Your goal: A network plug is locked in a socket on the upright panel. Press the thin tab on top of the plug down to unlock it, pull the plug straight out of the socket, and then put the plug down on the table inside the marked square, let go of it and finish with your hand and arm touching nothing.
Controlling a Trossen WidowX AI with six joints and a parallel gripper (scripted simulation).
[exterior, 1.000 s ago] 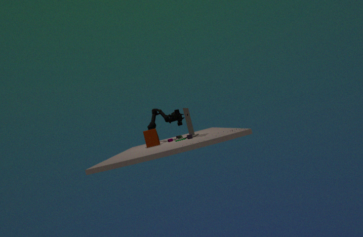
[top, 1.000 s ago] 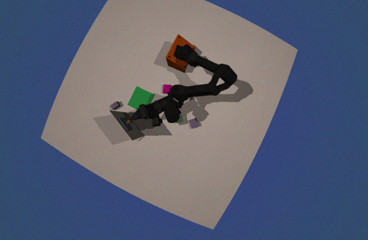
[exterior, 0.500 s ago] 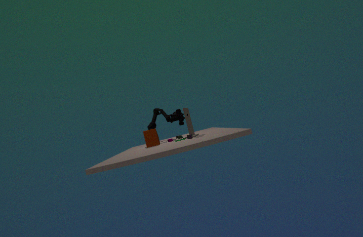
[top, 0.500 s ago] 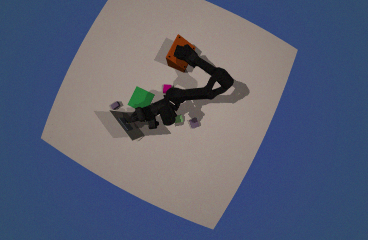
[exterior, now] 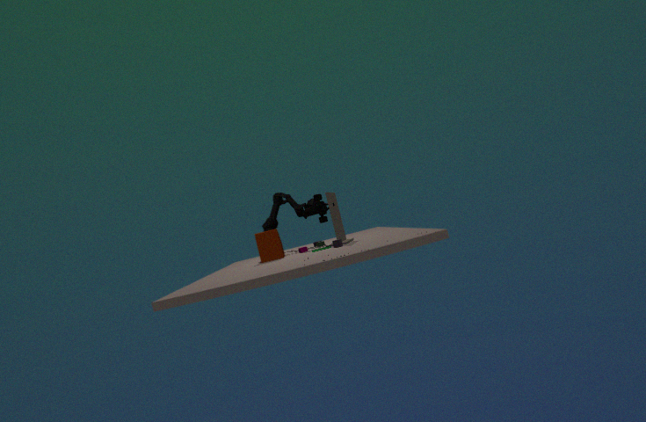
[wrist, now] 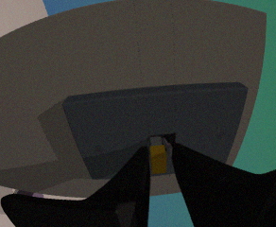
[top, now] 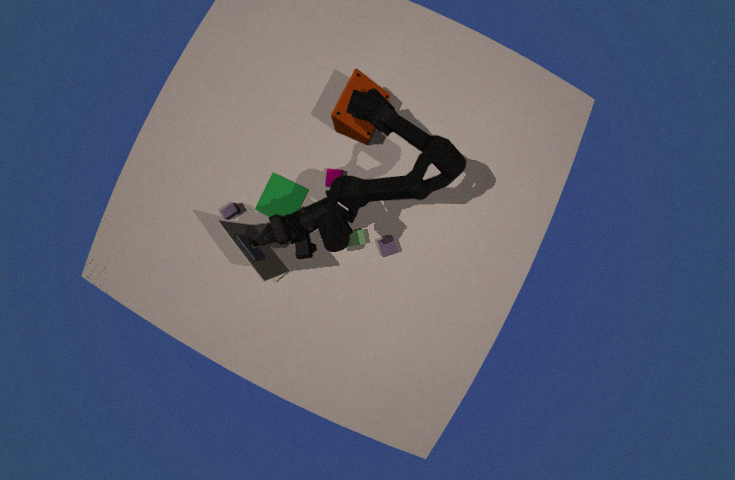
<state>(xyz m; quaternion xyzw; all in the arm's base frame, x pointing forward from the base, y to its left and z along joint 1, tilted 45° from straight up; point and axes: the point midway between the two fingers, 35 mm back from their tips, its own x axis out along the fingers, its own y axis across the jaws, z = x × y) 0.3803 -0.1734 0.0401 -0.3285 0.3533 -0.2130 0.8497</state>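
Right now the green marked square is 25 cm below my gripper tip, 13 cm behind it and 2 cm to the right of it. From my gripper tip the other things lie so: network plug: right at my gripper tip; then upright grey panel: 10 cm below, 2 cm ahead, 1 cm to the right.
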